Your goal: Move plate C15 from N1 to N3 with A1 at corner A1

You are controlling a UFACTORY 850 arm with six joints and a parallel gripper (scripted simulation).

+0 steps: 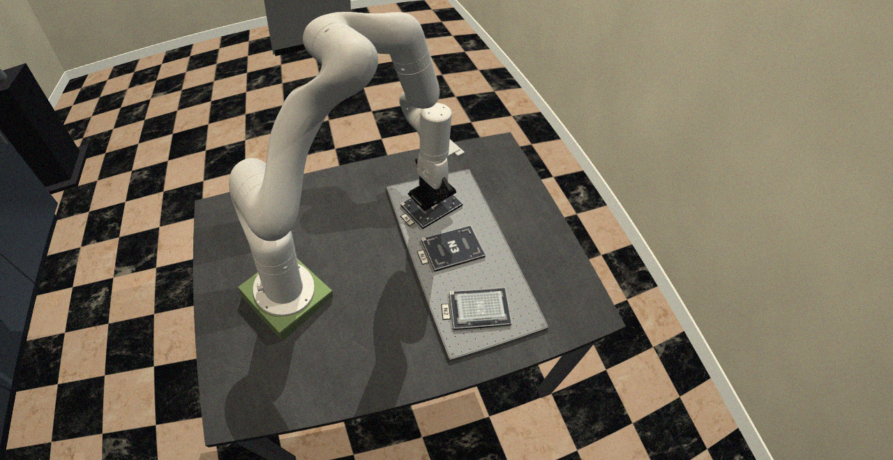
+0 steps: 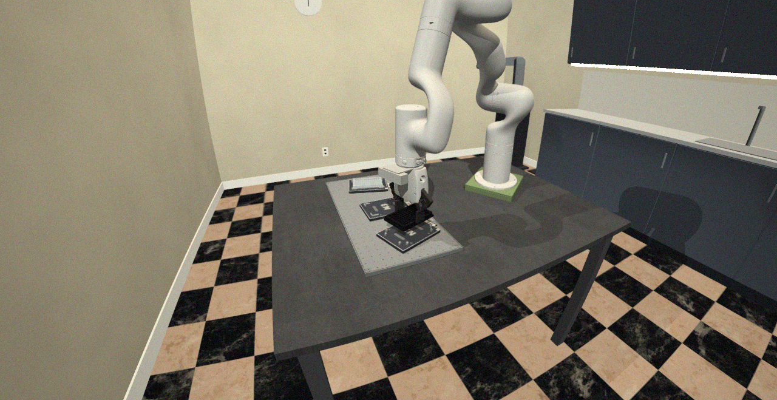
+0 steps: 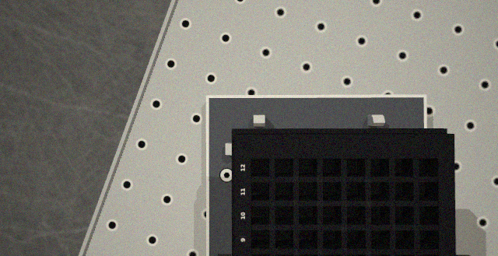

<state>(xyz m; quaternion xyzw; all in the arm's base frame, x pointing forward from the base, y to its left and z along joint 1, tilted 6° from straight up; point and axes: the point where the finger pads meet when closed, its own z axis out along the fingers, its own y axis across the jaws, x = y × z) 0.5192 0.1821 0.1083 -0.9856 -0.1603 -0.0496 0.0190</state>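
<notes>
My gripper is now 1 cm short of the dark nest base, 18 cm to the left of it and 7 cm above it. Round my hand: black plate C15: 1 cm below; white plate C51: 40 cm to the right, 6 cm below.
</notes>
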